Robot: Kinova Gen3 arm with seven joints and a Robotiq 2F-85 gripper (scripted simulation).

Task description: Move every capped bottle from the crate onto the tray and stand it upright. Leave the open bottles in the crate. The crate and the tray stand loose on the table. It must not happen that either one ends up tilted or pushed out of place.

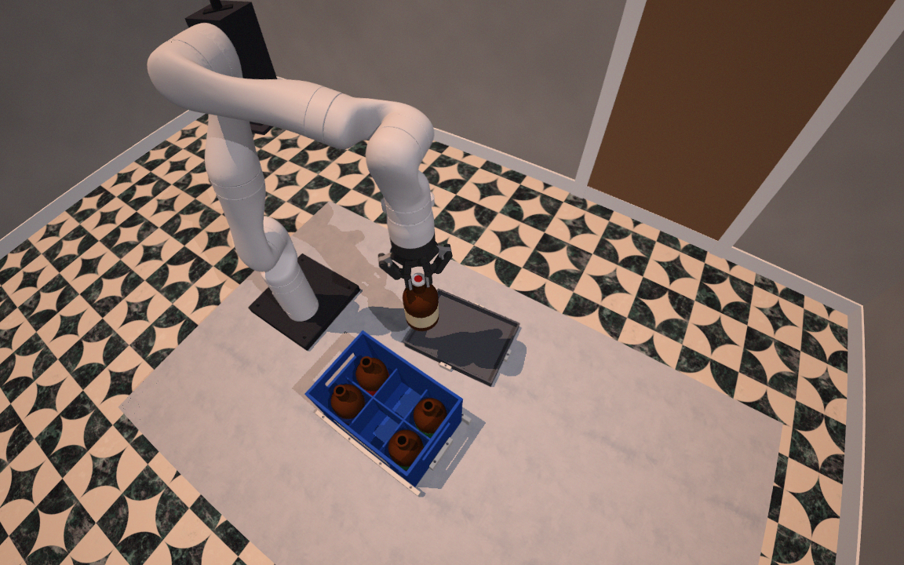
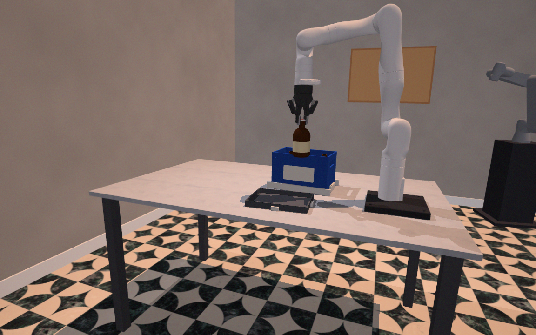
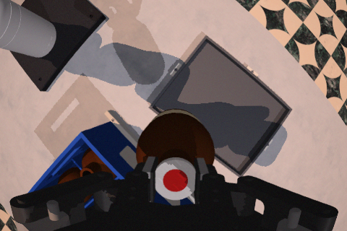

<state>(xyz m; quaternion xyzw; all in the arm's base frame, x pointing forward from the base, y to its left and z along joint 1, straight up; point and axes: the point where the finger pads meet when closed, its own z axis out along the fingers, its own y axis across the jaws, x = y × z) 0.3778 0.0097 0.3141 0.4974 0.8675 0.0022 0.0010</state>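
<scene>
Now: the brown capped bottle 70 mm below my hand. The rest, counted from my hand: dark tray 320 mm below, 80 mm to the left, 70 mm ahead; then blue crate 250 mm below, 190 mm to the right, 10 mm behind.
</scene>
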